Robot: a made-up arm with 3 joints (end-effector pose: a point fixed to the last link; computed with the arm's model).
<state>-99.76 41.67 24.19</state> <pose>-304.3 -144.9 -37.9 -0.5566 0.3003 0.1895 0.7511</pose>
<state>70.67 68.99 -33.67</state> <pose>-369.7 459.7 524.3 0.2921 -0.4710 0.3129 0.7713</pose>
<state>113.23 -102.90 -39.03</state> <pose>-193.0 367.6 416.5 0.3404 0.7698 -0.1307 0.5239</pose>
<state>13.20 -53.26 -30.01</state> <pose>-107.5 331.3 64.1 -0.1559 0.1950 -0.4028 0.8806</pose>
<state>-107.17 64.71 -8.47</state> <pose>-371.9 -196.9 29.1 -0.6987 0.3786 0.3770 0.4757</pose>
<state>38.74 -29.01 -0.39</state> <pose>-107.1 466.8 249.8 0.3045 0.1009 -0.2288 0.9191</pose>
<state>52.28 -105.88 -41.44</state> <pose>-202.7 349.8 134.0 0.0116 0.6200 -0.5004 0.6043</pose>
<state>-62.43 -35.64 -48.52</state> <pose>-118.6 -23.0 -7.5 -0.7942 -0.0145 -0.3052 0.5252</pose>
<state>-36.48 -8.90 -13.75</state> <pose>-144.9 212.2 -84.5 -0.4272 -0.0096 -0.0769 0.9009</pose>
